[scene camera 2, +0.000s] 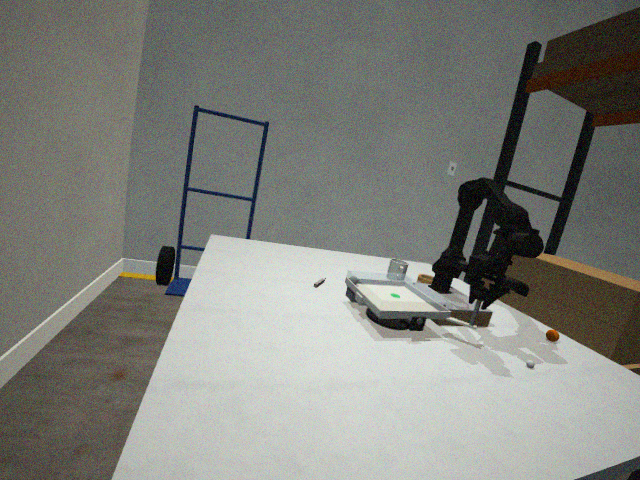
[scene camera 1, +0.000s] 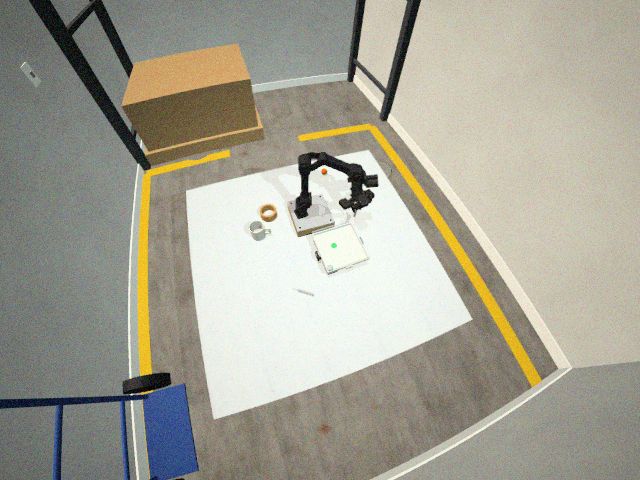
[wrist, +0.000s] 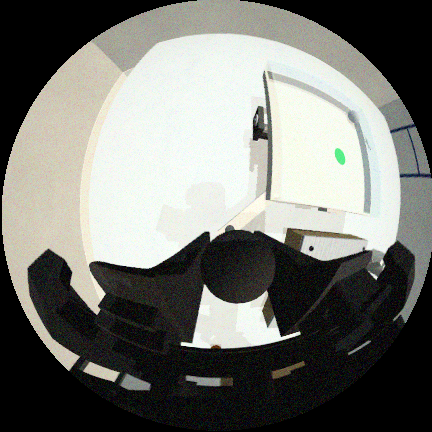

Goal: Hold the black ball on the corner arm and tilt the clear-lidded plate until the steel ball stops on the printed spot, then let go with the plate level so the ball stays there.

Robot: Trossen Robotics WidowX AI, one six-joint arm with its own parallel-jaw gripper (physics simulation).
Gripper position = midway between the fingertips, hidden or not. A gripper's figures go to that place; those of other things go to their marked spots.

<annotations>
My gripper (scene camera 2: 476, 306) is 0.86 m from the lens. A clear-lidded plate (scene camera 2: 388, 295) is 0.77 m from the lens.
</annotations>
